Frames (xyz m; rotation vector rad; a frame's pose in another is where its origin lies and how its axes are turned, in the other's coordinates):
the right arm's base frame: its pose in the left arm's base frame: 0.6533 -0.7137 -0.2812 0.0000 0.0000 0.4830
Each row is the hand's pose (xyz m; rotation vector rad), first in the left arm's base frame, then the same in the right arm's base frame.
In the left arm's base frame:
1: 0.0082 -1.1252 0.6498 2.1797 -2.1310 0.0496
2: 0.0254 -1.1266 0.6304 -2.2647 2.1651 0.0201
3: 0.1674 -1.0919 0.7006 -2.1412 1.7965 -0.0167
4: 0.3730 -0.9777 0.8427 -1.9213 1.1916 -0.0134
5: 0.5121 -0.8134 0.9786 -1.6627 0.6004 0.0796
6: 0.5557 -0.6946 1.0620 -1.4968 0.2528 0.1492
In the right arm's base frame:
1: -0.7624 -0.0648 0.9310 1.6043 -2.5864 0.0143
2: -0.7478 -0.0740 0.9116 -1.6797 2.6415 0.0164
3: -0.6060 -0.1093 0.9818 -1.6552 2.2644 -0.1337
4: -0.3708 -0.1036 1.1239 -1.5905 1.6267 -0.2695
5: -0.1714 -0.0227 1.2598 -1.4768 0.9846 -0.2703
6: -0.0776 0.0622 1.3432 -1.3955 0.6046 -0.2373

